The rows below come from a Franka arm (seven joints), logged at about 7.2 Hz.
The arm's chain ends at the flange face. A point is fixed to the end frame.
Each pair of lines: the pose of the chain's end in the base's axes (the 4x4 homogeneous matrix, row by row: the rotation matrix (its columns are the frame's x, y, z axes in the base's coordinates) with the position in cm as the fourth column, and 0 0 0 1 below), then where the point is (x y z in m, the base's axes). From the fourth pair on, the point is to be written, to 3 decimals.
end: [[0.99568 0.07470 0.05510 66.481], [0.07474 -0.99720 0.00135 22.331], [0.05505 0.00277 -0.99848 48.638], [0 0 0 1]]
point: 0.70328 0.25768 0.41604
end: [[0.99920 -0.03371 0.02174 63.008], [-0.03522 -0.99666 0.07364 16.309], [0.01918 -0.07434 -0.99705 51.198], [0 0 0 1]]
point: 0.66969 0.19861 0.44285
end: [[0.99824 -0.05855 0.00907 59.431], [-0.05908 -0.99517 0.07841 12.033], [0.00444 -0.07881 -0.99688 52.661], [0 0 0 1]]
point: 0.63375 0.15527 0.45709
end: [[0.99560 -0.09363 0.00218 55.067], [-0.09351 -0.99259 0.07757 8.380], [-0.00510 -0.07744 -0.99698 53.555], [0 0 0 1]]
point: 0.591 0.117 0.466
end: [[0.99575 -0.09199 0.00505 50.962], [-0.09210 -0.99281 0.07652 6.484], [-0.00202 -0.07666 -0.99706 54.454], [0 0 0 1]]
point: 0.550 0.098 0.475
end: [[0.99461 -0.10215 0.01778 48.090], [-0.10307 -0.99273 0.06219 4.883], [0.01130 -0.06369 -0.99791 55.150], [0 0 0 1]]
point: 0.522 0.081 0.482
